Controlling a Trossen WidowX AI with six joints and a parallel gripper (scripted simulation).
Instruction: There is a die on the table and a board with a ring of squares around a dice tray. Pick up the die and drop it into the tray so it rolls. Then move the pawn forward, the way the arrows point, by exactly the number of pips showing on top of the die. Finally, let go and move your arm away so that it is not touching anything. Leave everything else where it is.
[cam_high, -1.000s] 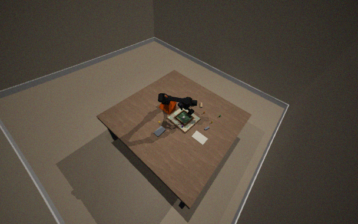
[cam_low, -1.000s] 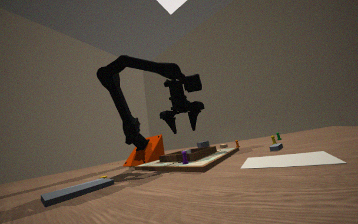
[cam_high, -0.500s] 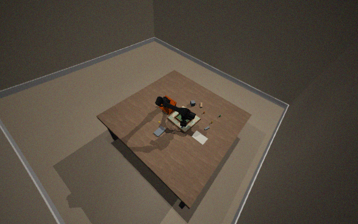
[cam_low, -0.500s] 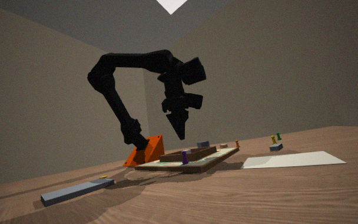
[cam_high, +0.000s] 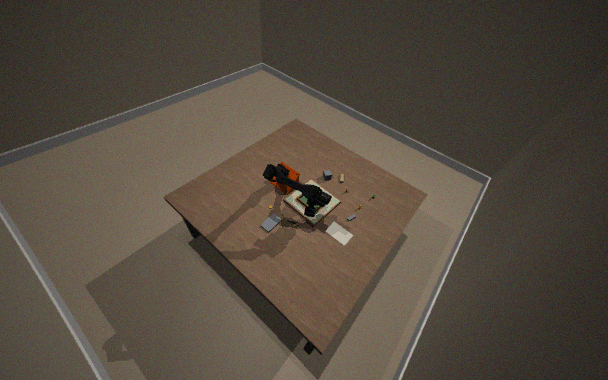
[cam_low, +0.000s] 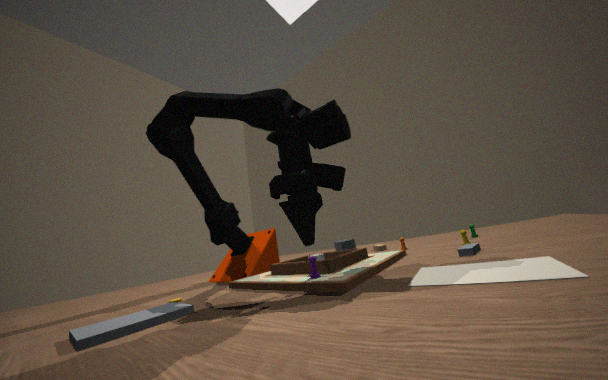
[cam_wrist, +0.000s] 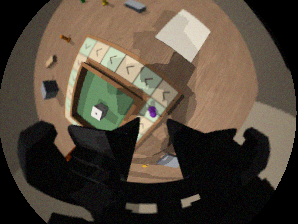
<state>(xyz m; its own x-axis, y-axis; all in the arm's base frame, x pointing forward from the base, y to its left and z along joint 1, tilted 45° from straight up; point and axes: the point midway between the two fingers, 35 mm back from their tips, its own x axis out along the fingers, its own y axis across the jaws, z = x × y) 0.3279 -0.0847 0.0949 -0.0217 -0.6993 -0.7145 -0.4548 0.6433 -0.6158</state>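
Now: gripper tip 4 cm above the purple pawn. Round my gripper tip: green dice tray (12 cm to the left, 6 cm below, 6 cm behind); white die (10 cm to the left, 6 cm behind, 4 cm below); white sheet (22 cm ahead, 6 cm below, 2 cm to the left).
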